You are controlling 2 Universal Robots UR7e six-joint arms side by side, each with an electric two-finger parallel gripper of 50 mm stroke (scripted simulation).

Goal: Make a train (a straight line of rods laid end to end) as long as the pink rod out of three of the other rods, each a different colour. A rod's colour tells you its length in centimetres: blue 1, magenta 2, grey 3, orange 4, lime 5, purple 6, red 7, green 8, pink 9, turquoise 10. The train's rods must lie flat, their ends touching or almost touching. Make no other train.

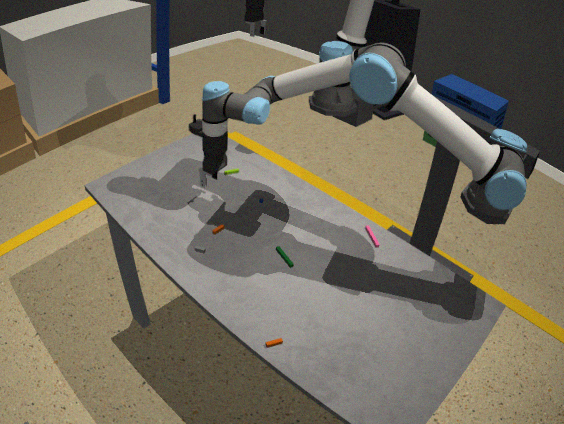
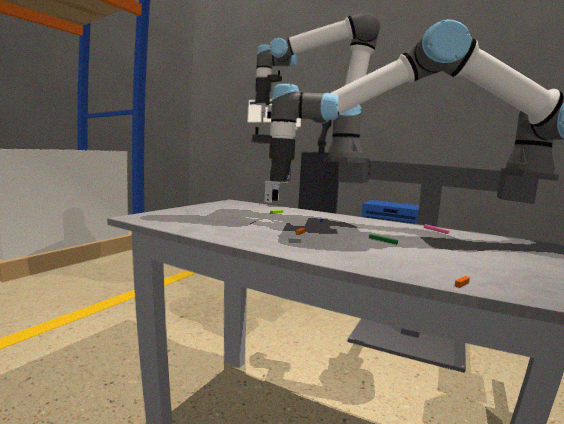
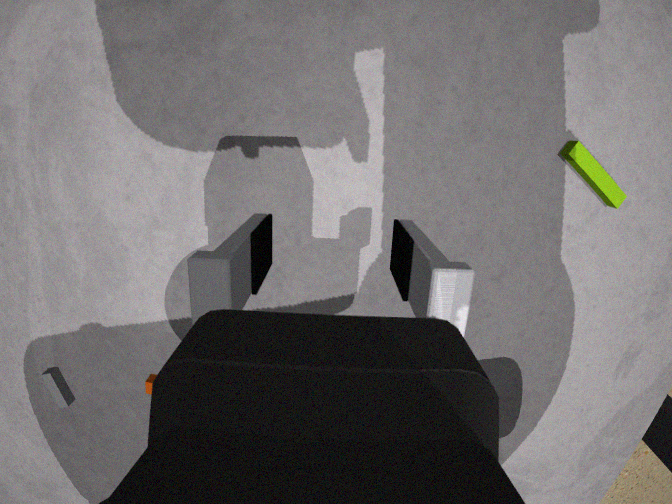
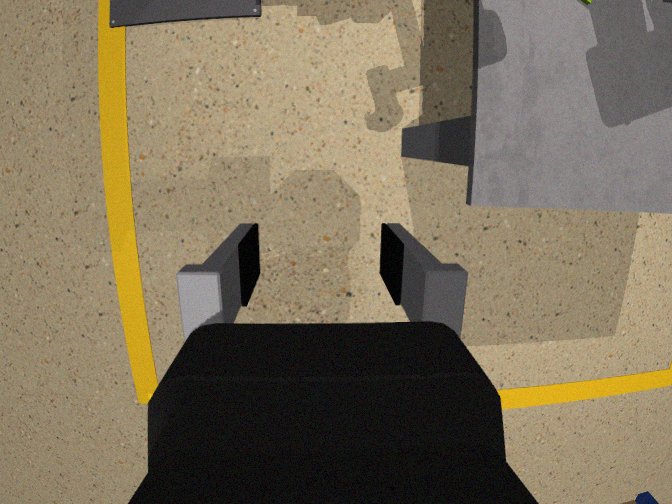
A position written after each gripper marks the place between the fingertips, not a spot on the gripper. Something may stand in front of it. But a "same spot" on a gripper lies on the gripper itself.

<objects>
left gripper: image 1 209, 182; image 2; image 3; not seen in image 4 (out of frame)
same spot on left gripper: [image 2: 271, 187] = [image 3: 243, 304]
</objects>
